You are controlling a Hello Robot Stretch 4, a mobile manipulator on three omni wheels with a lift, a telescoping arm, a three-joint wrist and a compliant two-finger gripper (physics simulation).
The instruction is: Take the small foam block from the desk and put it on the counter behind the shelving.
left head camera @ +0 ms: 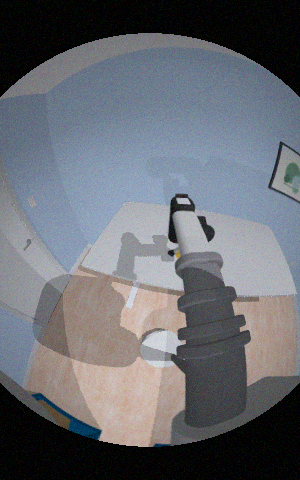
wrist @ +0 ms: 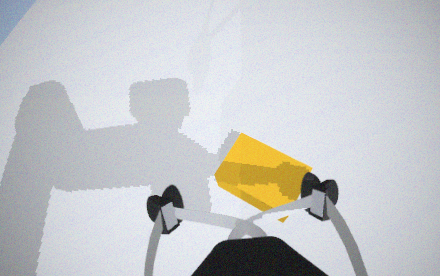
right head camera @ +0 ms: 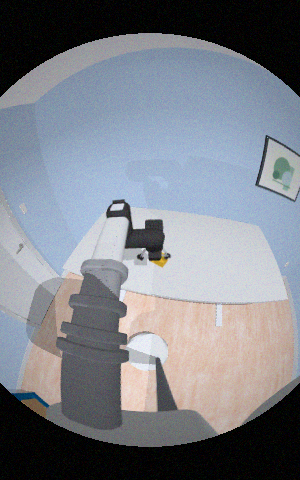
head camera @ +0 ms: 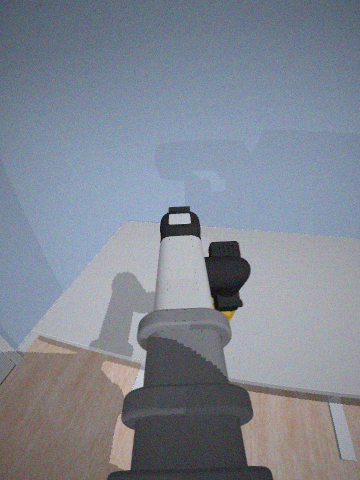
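Where they show: gripper, between the fingertips: (wrist: pixel 241 195) (head camera: pixel 213 306); robot's base, origin of its link: (left head camera: pixel 160 347) (right head camera: pixel 147 350).
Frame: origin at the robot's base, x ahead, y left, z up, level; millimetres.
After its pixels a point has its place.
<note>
The small foam block (head camera: pixel 229 315) @[x 496, y -134, z 966 mm] (left head camera: pixel 178 255) @[x 534, y -73, z 943 mm] (right head camera: pixel 160 262) @[x 498, y -123, z 960 mm] (wrist: pixel 265 152) @[x 564, y -118, z 968 mm] is yellow and lies on the white desk (head camera: pixel 300 300) @[x 565, y -409, z 922 mm] (left head camera: pixel 250 250) @[x 555, y -638, z 923 mm] (right head camera: pixel 225 260) @[x 503, y -538, z 923 mm] (wrist: pixel 380 100) @[x 647, y -305, z 923 mm], turned at an angle. My gripper (right head camera: pixel 154 256) @[x 512, y -86, z 994 mm] (wrist: pixel 241 195) @[x 512, y -86, z 994 mm] is open, low over the desk. In the wrist view the block lies ahead of the gap between the fingers and towards the right fingertip, which overlaps the block's near right corner. Whether they touch is unclear. The arm and wrist hide much of the block in the head view and left head view. The counter and shelving do not show.
A blue wall stands behind the desk, with a framed picture (left head camera: pixel 291 172) @[x 860, y -1143, z 1532 mm] (right head camera: pixel 281 169) @[x 857, y -1155, z 1522 mm] at the right. A door (left head camera: pixel 15 265) @[x 441, y 1414, z 840 mm] is at the left. A white round object (left head camera: pixel 159 347) @[x 13, y 20, z 187 mm] (right head camera: pixel 147 351) @[x 3, y -12, z 187 mm] is on the wooden floor. A blue-edged item (left head camera: pixel 82 428) (right head camera: pixel 25 396) is at lower left.
</note>
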